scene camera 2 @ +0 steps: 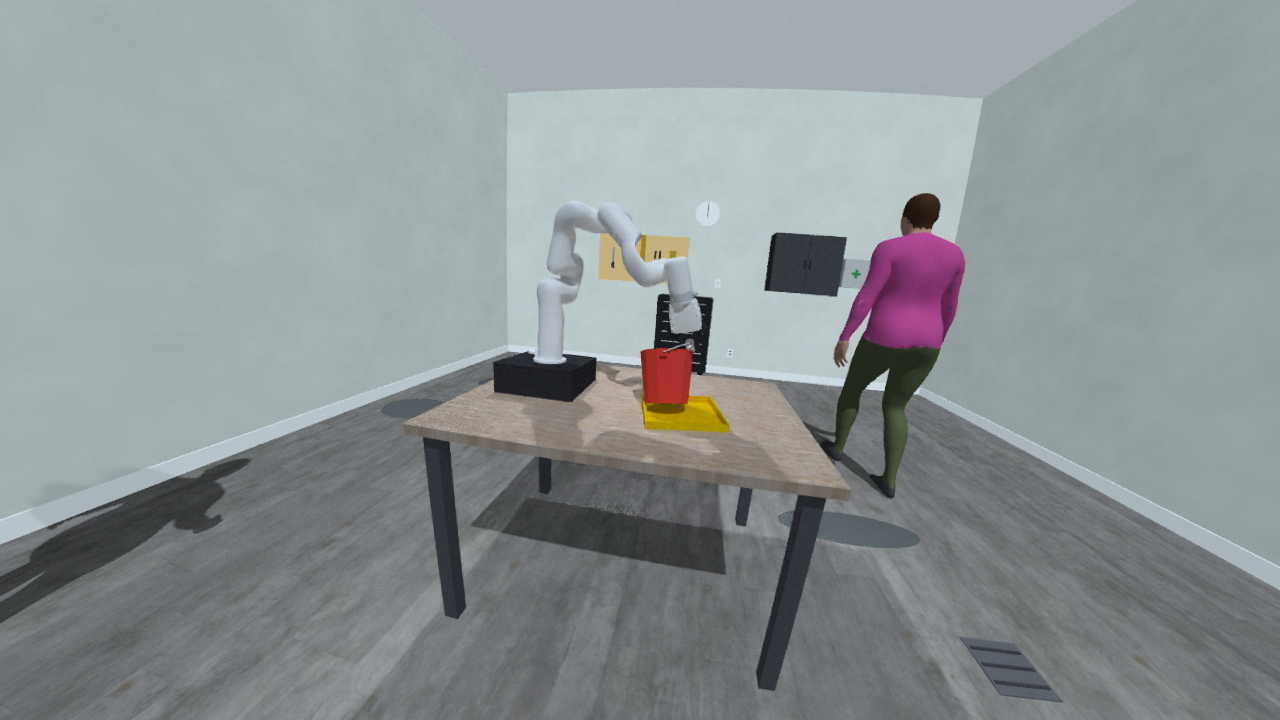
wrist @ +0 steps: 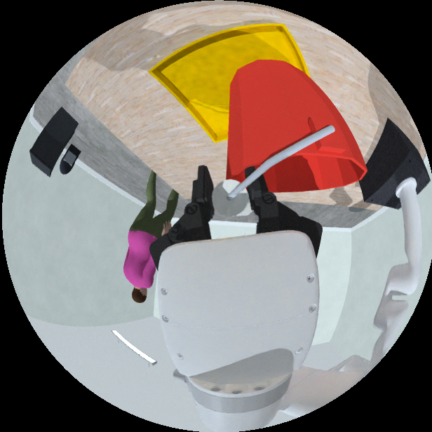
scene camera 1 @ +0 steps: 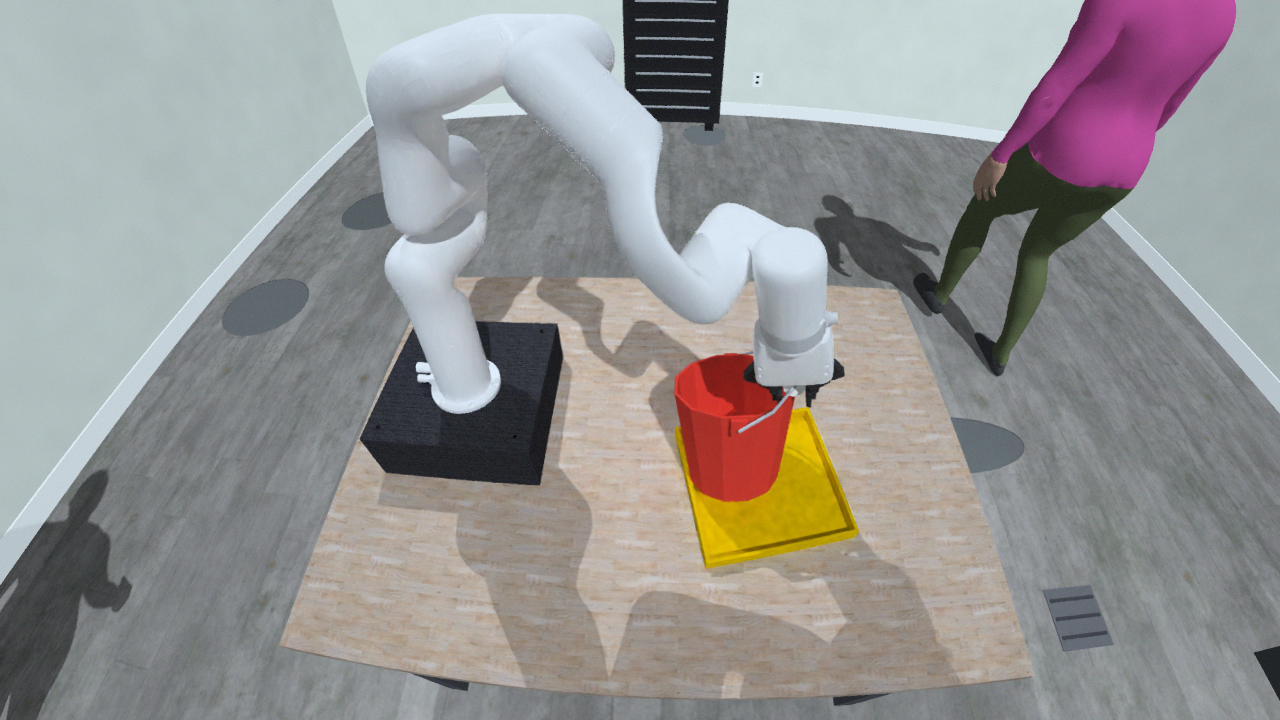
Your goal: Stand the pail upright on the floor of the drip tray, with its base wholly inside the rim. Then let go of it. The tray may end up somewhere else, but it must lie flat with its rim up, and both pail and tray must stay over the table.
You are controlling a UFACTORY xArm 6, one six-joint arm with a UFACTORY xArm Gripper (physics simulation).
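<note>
The red pail is about upright over the rear left part of the yellow drip tray. A dark strip shows under its base in scene view 2; I cannot tell whether the base touches the tray floor or is wholly inside the rim. The tray lies flat, rim up. My gripper is shut on the grip of the pail's handle, beside and slightly above the pail's mouth. The handle leans over to the gripper's side. The right finger is close to the pail's wall in the wrist view.
The wooden table carries the black base block of the arm at the left. A person in a pink top stands on the floor beyond the table's right side.
</note>
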